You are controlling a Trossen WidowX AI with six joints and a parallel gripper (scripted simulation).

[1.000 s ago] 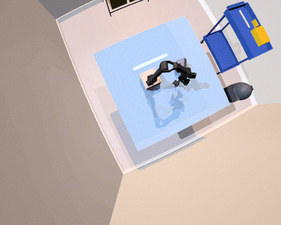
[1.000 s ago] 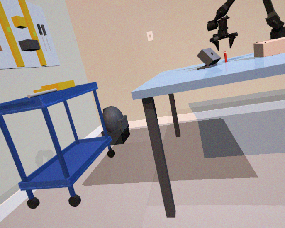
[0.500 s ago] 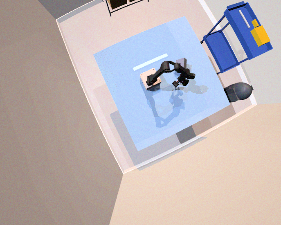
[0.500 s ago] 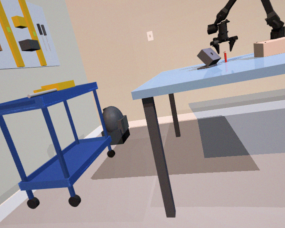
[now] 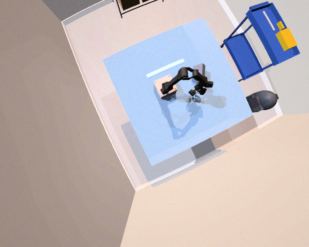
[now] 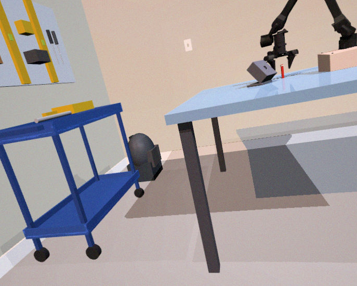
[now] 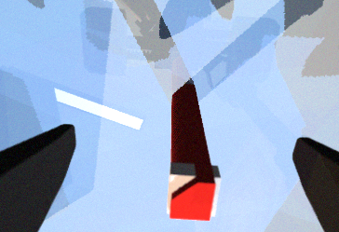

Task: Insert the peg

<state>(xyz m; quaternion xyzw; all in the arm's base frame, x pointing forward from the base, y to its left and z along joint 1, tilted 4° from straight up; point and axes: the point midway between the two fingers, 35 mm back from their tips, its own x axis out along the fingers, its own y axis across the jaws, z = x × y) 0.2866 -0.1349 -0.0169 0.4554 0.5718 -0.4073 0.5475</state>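
My gripper tip is now 10 mm below the red peg. From my gripper tip the other things lie so: grey sloped panel (140 mm ahead, 140 mm to the left, 20 mm above).
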